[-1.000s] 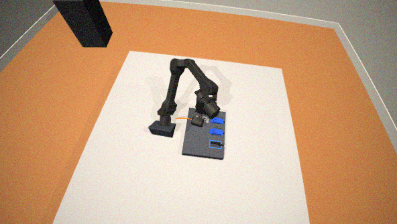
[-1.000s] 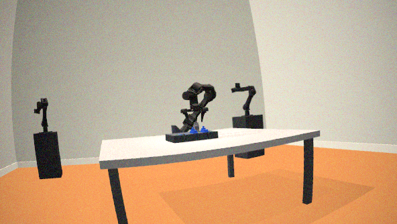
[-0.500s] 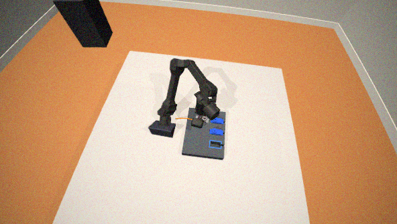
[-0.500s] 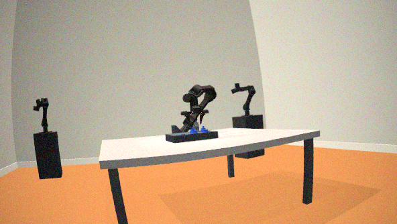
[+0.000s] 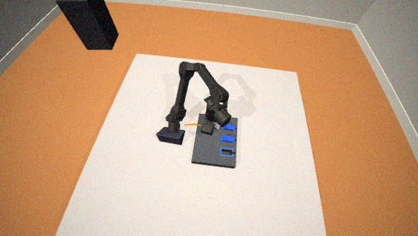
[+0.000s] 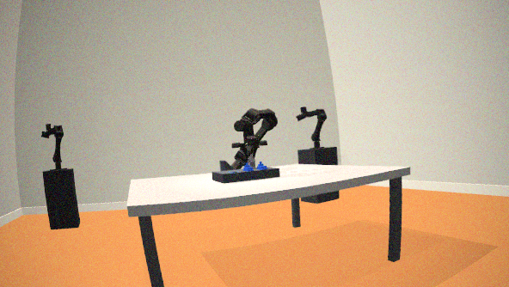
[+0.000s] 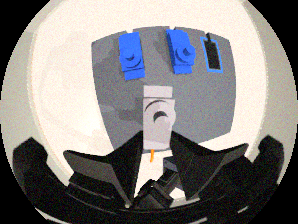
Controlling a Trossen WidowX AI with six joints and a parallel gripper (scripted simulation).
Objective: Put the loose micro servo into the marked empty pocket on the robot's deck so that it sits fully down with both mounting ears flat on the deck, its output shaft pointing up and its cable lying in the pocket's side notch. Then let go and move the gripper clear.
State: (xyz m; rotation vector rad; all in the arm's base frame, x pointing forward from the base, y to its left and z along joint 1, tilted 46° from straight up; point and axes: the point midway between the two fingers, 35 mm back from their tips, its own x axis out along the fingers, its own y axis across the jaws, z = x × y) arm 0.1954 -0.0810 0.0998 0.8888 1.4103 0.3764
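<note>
Now: gripper tip 6 cm to the left of the dark grey deck and 7 cm above it.
</note>
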